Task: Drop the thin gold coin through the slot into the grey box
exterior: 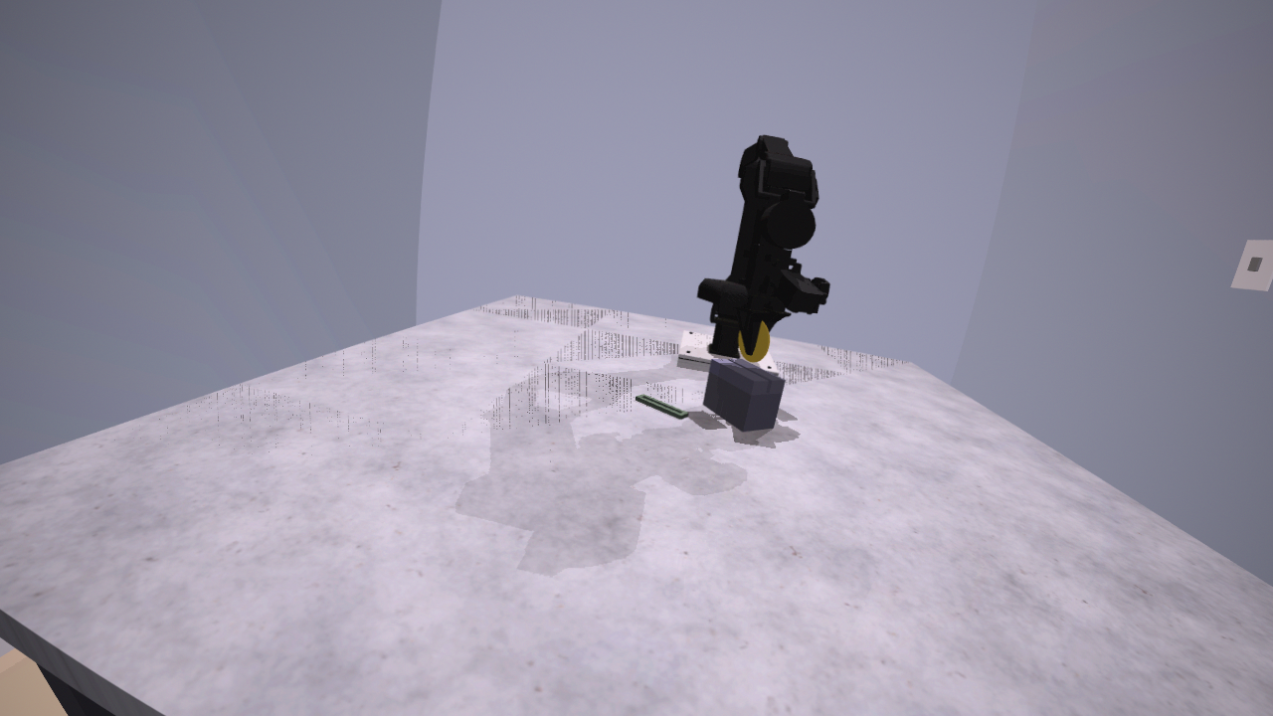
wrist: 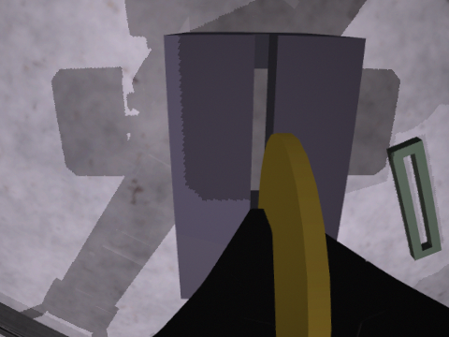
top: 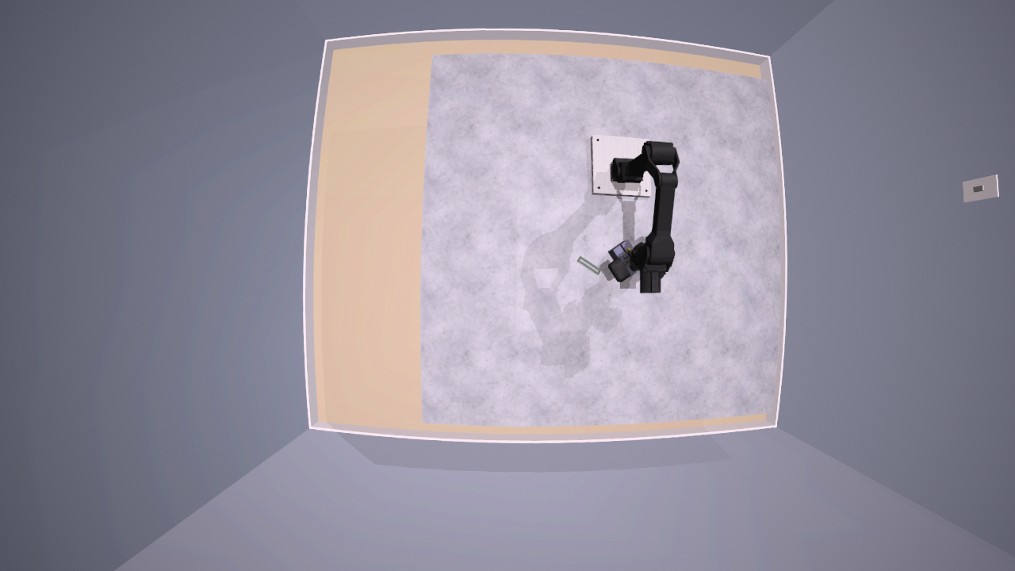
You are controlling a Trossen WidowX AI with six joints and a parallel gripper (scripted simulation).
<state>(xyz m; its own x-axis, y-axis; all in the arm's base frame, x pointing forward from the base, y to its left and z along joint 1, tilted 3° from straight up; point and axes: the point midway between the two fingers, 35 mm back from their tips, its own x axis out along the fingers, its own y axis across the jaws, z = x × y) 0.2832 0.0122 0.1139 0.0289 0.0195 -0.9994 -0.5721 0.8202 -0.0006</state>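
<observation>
Right now my gripper tip is 20 mm below the gold coin.
</observation>
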